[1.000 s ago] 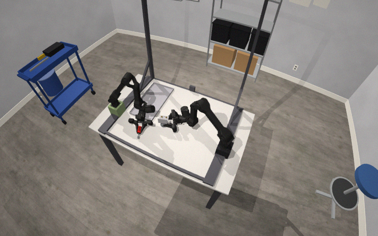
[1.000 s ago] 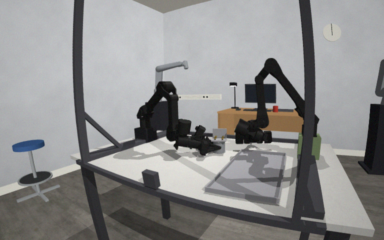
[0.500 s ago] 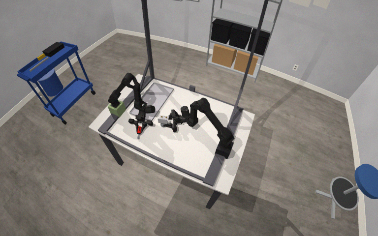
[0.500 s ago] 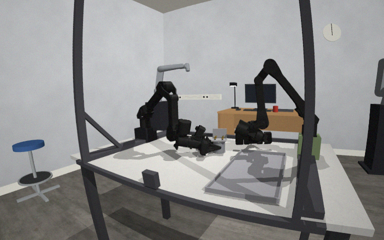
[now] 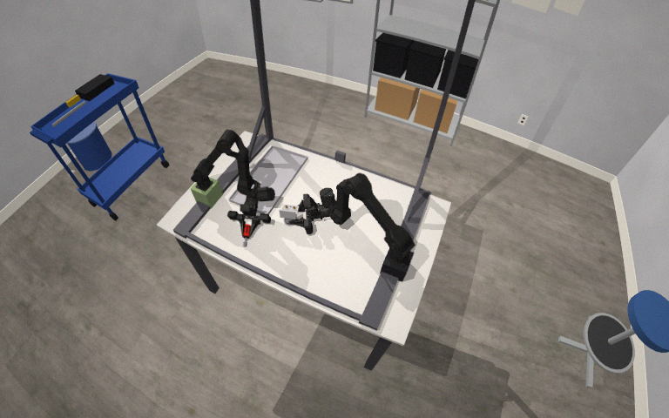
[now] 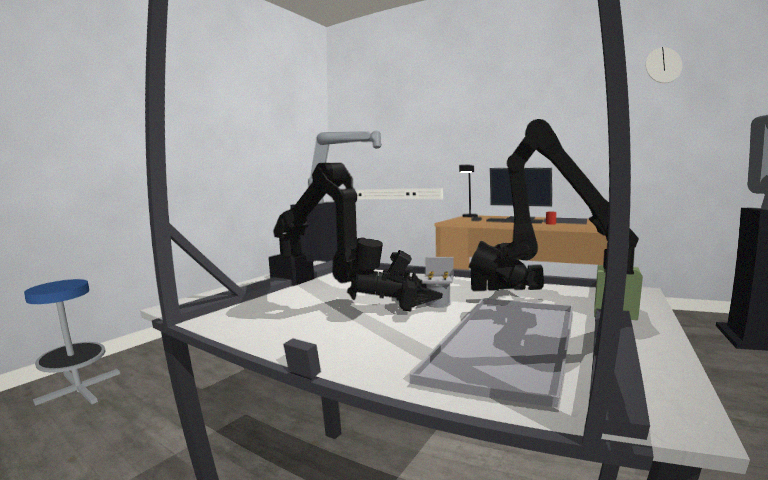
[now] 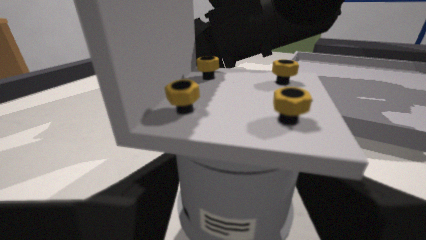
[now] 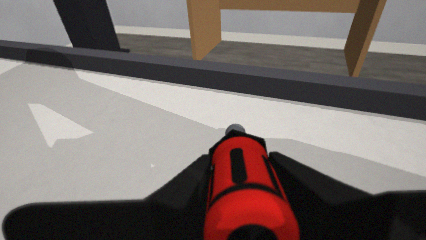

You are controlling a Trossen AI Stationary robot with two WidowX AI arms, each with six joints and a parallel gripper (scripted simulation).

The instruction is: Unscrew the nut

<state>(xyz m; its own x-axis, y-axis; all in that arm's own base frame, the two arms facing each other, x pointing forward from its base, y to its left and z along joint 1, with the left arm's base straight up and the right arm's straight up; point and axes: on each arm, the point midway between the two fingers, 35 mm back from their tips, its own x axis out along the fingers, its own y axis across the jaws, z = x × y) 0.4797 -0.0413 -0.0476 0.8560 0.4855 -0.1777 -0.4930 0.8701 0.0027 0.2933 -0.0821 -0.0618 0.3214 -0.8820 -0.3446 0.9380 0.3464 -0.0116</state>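
Note:
Right now the red-handled nut driver is 30 mm ahead of my right hand, 10 mm to the left of it and 10 mm below it. Also, from my right hand: l-shaped bracket 140 mm behind, 140 mm to the left, 40 mm above; grey joint module 140 mm behind, 140 mm to the left; dark table-edge rail 150 mm ahead, 170 mm to the left, 30 mm below.
Now: the grey joint module 1 cm ahead of my left hand and 3 cm to the right of it. From my left hand the other things lie so: l-shaped bracket: 1 cm ahead, 3 cm to the right, 4 cm above; then red-handled nut driver: 18 cm ahead, 16 cm to the right, 1 cm below; then shallow grey tray: 17 cm behind, 24 cm to the right, 3 cm below.

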